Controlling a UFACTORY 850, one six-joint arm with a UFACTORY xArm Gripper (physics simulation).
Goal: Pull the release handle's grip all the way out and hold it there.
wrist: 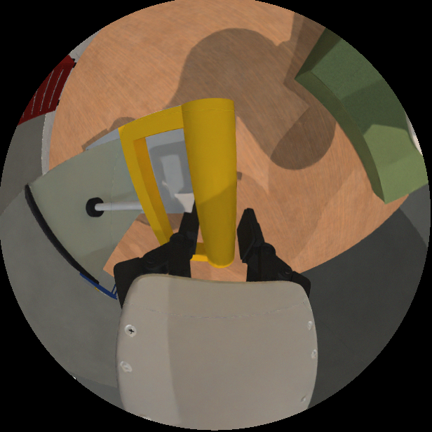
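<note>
The release handle is yellow. Its thick round grip [210, 160] runs top to bottom through the middle of the wrist view, and its open yellow frame [150, 192] joins it on the left. A pale rod [122, 206] runs from a black collar [94, 207] in the grey-green panel [65, 172] towards the handle, with a length of it out of the collar. My gripper [220, 215] is shut on the grip near its lower end, one black finger on each side. The right finger stands slightly tilted against it. The contact faces are partly hidden.
A light grey plate [172, 167] shows behind the yellow frame over the wooden table top [145, 55]. A green angular block [367, 105] stands at the right. A red slatted object [47, 95] is at the far upper left. Dark shadows fall across the table.
</note>
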